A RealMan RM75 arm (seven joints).
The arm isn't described. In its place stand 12 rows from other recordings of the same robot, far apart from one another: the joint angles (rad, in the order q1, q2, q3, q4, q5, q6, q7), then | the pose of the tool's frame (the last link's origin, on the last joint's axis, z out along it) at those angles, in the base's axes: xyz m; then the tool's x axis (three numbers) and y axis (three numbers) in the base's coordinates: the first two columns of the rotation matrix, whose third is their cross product.
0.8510 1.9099 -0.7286 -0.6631 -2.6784 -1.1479 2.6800 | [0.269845 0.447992 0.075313 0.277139 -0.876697 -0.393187 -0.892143 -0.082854 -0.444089]
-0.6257 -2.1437 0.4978 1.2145 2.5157 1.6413 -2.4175 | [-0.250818 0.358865 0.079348 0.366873 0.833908 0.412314 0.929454 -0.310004 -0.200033]
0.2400 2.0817 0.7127 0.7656 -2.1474 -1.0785 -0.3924 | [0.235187 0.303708 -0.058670 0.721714 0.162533 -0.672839 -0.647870 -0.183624 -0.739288]
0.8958 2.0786 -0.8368 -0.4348 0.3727 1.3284 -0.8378 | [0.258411 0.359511 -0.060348 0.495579 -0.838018 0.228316 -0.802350 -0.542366 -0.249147]
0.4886 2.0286 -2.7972 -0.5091 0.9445 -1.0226 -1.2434 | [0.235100 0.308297 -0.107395 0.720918 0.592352 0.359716 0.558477 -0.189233 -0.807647]
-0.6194 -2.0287 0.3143 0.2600 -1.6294 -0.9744 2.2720 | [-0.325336 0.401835 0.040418 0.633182 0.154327 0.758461 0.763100 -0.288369 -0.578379]
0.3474 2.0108 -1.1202 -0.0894 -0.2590 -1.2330 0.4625 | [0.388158 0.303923 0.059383 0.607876 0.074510 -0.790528 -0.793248 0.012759 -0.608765]
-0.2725 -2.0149 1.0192 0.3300 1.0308 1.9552 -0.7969 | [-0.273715 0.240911 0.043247 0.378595 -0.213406 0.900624 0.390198 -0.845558 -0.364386]
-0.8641 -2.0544 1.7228 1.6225 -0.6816 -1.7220 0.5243 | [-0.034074 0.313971 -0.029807 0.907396 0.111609 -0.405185 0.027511 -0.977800 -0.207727]
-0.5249 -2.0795 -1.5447 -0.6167 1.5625 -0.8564 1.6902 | [-0.245838 0.343261 -0.103861 0.906538 0.349058 0.237377 0.409161 -0.864893 -0.290771]
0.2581 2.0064 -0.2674 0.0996 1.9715 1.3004 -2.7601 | [0.410121 0.243691 0.020770 0.599622 -0.068366 -0.797358 -0.797643 0.029808 -0.602393]
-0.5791 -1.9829 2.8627 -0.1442 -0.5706 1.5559 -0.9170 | [-0.294644 0.311409 -0.012262 0.644109 0.243437 0.725163 0.558117 -0.797853 -0.227896]
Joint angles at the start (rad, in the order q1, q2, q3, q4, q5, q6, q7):
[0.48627, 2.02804, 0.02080, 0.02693, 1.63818, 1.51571, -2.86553]
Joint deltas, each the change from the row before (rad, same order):
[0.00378, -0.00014, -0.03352, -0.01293, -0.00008, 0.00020, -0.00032]
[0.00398, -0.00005, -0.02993, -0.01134, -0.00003, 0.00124, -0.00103]
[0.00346, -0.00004, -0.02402, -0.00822, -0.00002, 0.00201, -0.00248]
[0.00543, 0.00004, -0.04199, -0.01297, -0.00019, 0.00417, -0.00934]
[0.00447, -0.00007, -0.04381, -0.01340, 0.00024, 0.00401, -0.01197]
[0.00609, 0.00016, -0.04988, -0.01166, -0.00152, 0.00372, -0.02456]
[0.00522, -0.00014, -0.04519, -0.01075, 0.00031, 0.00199, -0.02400]
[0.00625, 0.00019, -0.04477, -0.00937, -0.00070, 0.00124, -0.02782]
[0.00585, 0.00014, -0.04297, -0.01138, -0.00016, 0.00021, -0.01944]
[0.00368, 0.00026, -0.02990, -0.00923, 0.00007, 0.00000, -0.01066]
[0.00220, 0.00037, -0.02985, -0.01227, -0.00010, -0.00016, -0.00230]
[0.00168, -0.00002, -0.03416, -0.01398, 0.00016, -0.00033, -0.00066]
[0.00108, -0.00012, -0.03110, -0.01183, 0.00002, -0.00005, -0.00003]
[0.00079, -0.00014, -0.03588, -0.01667, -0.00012, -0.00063, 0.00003]
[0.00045, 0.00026, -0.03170, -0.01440, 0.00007, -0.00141, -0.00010]
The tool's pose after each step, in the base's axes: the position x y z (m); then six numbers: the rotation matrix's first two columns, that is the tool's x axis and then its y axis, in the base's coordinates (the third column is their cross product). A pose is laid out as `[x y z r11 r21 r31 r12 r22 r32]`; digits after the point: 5 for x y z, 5 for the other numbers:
[0.30960 0.32783 0.03559 0.66323 0.31071 -0.68087 -0.62990 -0.25956 -0.73202]
[0.30729 0.32874 0.03409 0.67326 0.31146 -0.67061 -0.60761 -0.28378 -0.74181]
[0.30514 0.32944 0.03277 0.68099 0.31383 -0.66163 -0.58846 -0.30324 -0.74951]
[0.30135 0.33029 0.03015 0.69563 0.32030 -0.64304 -0.55142 -0.33568 -0.76372]
[0.29783 0.33078 0.02744 0.71108 0.32857 -0.62162 -0.51033 -0.36698 -0.77775]
[0.29327 0.33120 0.02324 0.73029 0.34257 -0.59103 -0.45528 -0.40096 -0.79495]
[0.28956 0.33156 0.01971 0.74654 0.35761 -0.56107 -0.40313 -0.42775 -0.80902]
[0.28550 0.33194 0.01564 0.76083 0.37600 -0.52892 -0.34707 -0.45292 -0.82122]
[0.28189 0.33244 0.01222 0.77060 0.39291 -0.50179 -0.29608 -0.47652 -0.82781]
[0.27952 0.33274 0.01003 0.77564 0.40464 -0.48441 -0.26161 -0.49234 -0.83016]
[0.27766 0.33288 0.00834 0.77892 0.41331 -0.47166 -0.23167 -0.50926 -0.82885]
[0.27586 0.33287 0.00658 0.78196 0.42224 -0.45853 -0.19892 -0.52811 -0.82555]
[0.27431 0.33261 0.00481 0.78390 0.42995 -0.44794 -0.17004 -0.54521 -0.82087]
[0.27266 0.33251 0.00326 0.78621 0.44045 -0.43345 -0.13441 -0.56275 -0.81562]
[0.27124 0.33233 0.00162 0.78788 0.44934 -0.42112 -0.10348 -0.57750 -0.80980]

